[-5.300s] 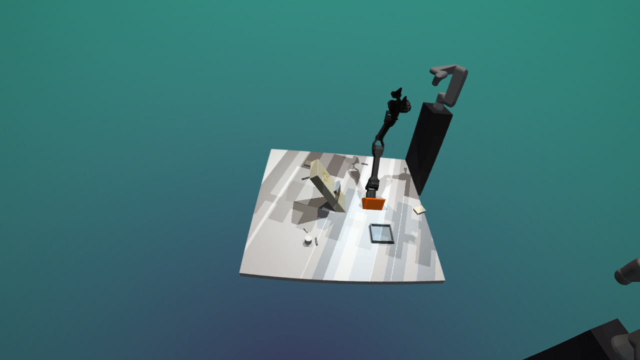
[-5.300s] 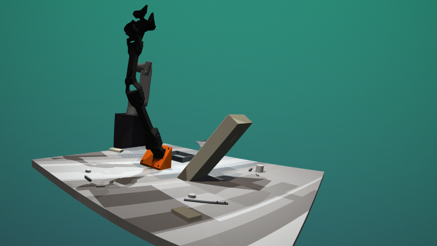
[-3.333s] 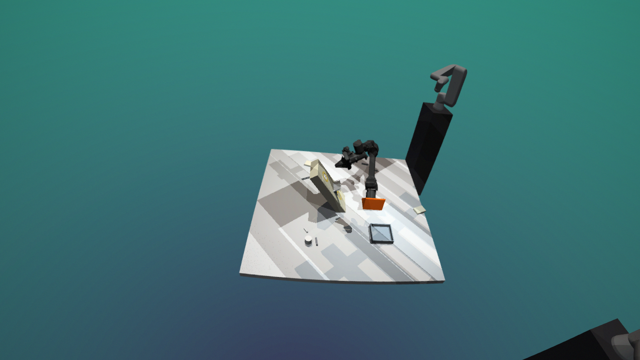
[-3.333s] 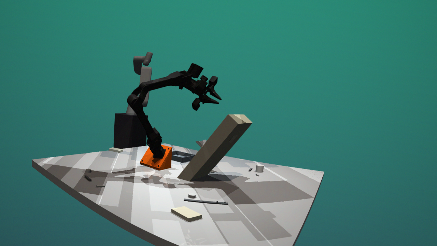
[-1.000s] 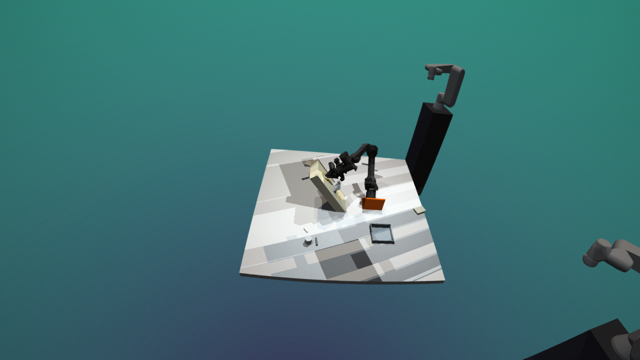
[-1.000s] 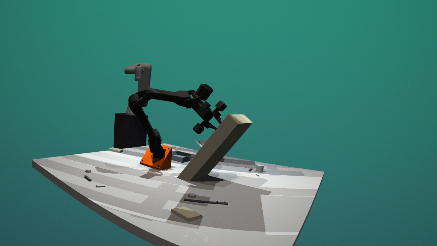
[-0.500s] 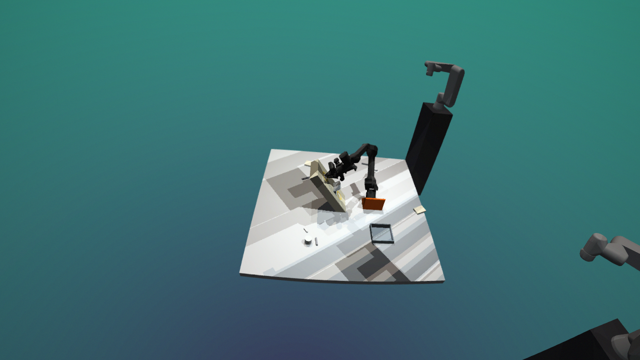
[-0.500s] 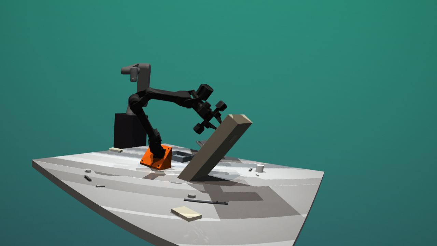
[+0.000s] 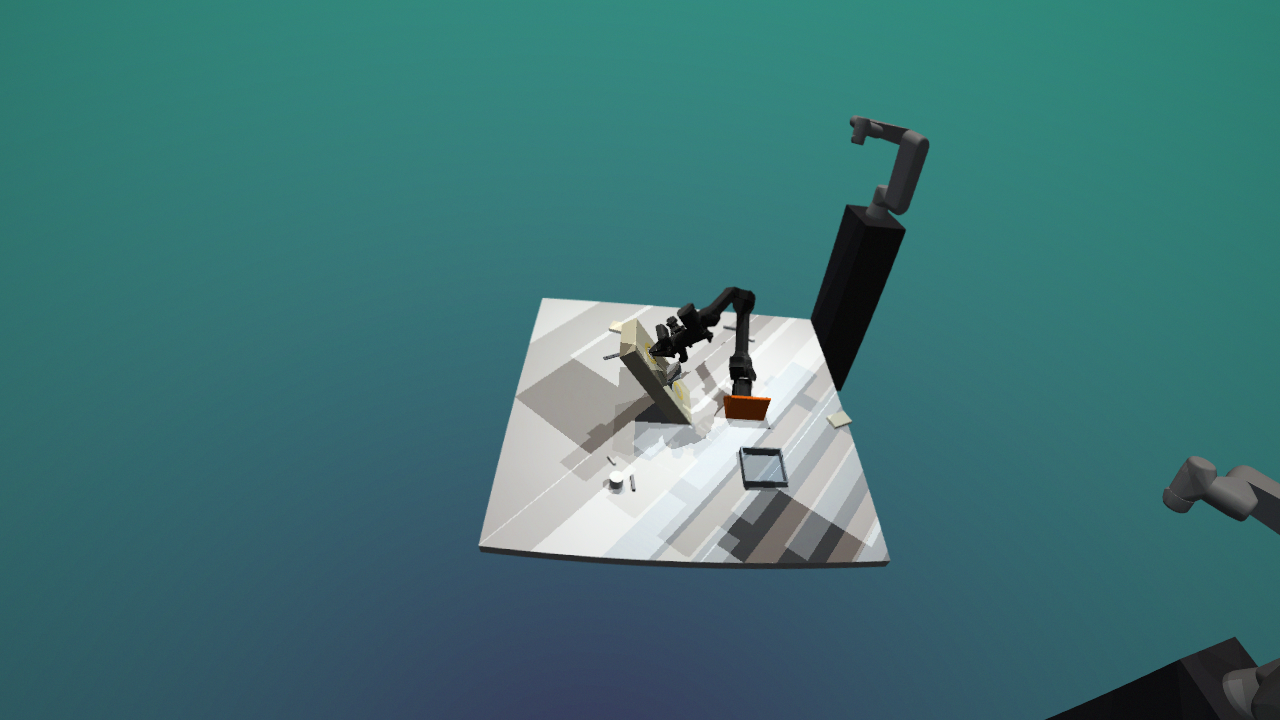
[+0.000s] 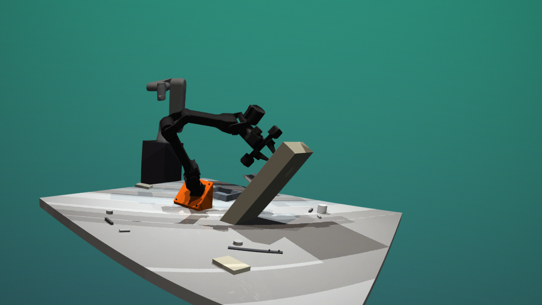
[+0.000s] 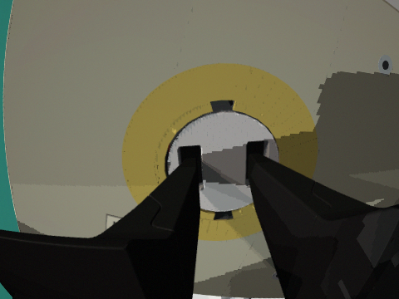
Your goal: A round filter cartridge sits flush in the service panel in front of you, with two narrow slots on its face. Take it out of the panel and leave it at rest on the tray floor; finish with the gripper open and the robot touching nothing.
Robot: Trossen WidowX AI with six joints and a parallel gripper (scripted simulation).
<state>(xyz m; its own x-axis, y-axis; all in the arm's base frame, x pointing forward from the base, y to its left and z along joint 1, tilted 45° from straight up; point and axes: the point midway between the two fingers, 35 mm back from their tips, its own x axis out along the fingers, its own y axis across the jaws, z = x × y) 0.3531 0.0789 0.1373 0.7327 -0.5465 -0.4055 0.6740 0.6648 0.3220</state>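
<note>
Now: gripper tip 1 cm short of the grey round filter cartridge and 1 cm above it. Also, from my gripper tip: dark tray 38 cm behind, 33 cm to the left, 24 cm below; then beige service panel 8 cm below, 3 cm behind.
</note>
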